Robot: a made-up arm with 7 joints. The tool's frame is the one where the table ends. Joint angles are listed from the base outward.
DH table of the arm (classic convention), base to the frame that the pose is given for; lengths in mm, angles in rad. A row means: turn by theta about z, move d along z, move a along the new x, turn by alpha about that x. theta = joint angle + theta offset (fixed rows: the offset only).
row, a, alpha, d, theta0
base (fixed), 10, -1.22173, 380.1, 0
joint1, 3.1, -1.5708, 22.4, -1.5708
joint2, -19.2, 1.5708, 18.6, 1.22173
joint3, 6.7, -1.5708, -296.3, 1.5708
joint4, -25.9, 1.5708, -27.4, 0
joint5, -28.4, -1.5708, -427.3, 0
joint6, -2.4, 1.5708, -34.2, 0
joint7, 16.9, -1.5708, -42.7, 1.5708
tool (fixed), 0, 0, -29.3, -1.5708
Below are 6 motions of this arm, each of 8 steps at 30 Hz.
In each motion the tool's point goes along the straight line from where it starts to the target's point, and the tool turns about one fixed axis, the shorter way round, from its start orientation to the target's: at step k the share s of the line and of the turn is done. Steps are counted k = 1, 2, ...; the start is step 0. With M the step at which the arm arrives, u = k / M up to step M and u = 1 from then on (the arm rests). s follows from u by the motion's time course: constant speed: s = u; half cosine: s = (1 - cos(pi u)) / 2; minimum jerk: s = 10 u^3 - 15 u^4 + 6 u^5.
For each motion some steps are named. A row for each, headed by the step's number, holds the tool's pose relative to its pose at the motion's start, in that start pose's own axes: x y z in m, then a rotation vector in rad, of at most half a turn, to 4 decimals.
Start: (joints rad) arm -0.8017 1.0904 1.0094 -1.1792 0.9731 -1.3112 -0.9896
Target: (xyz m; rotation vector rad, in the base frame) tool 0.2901 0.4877 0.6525 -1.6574 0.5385 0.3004
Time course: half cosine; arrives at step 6
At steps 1, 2, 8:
1: 0.0030 0.0015 0.0011 -0.0048 -0.0028 0.0092
2: 0.0111 0.0057 0.0042 -0.0180 -0.0104 0.0342
8: 0.0443 0.0228 0.0167 -0.0721 -0.0417 0.1368

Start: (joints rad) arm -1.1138 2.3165 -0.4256 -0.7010 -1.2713 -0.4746 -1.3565
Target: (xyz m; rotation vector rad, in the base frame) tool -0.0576 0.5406 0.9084 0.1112 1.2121 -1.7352
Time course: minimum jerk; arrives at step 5
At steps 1, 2, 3, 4, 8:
1: 0.0013 -0.0024 0.0023 0.0000 0.0028 0.0041
2: 0.0074 -0.0134 0.0125 -0.0002 0.0154 0.0223
3: 0.0158 -0.0288 0.0270 -0.0005 0.0331 0.0480
4: 0.0219 -0.0397 0.0372 -0.0007 0.0457 0.0663
8: 0.0232 -0.0422 0.0395 -0.0008 0.0485 0.0703

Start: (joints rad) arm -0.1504 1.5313 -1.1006 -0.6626 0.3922 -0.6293 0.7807
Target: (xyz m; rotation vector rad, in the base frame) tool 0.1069 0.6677 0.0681 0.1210 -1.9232 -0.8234
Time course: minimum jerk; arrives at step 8
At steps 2, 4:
2: 0.0013 -0.0069 0.0104 -0.0114 0.0332 -0.0024
4: 0.0062 -0.0332 0.0503 -0.0552 0.1602 -0.0116

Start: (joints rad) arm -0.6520 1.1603 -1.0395 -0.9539 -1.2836 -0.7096 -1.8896
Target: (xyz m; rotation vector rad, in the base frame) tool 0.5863 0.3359 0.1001 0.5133 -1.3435 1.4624
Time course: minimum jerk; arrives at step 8
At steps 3, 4, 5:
3: -0.0056 -0.0209 0.0203 -0.0506 0.0728 0.0064
4: -0.0101 -0.0379 0.0370 -0.0920 0.1322 0.0117
5: -0.0147 -0.0550 0.0536 -0.1333 0.1917 0.0169

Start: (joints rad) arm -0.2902 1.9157 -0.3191 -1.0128 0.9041 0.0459 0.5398
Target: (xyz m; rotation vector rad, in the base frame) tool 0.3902 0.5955 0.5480 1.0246 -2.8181 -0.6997
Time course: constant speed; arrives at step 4
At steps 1, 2, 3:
1: 0.0007 0.0067 0.0050 -0.0083 0.0189 -0.0186
2: 0.0014 0.0134 0.0101 -0.0166 0.0377 -0.0371
3: 0.0021 0.0200 0.0151 -0.0249 0.0566 -0.0557

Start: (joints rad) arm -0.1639 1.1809 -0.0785 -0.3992 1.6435 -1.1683 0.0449
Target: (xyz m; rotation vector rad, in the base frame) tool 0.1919 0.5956 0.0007 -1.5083 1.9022 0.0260
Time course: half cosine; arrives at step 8
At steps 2, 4, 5, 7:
2: 0.0229 0.0127 0.0056 -0.0017 0.0292 -0.0202
4: 0.0783 0.0435 0.0192 -0.0057 0.0997 -0.0690
5: 0.1082 0.0601 0.0266 -0.0079 0.1379 -0.0954
7: 0.1506 0.0837 0.0370 -0.0110 0.1918 -0.1327

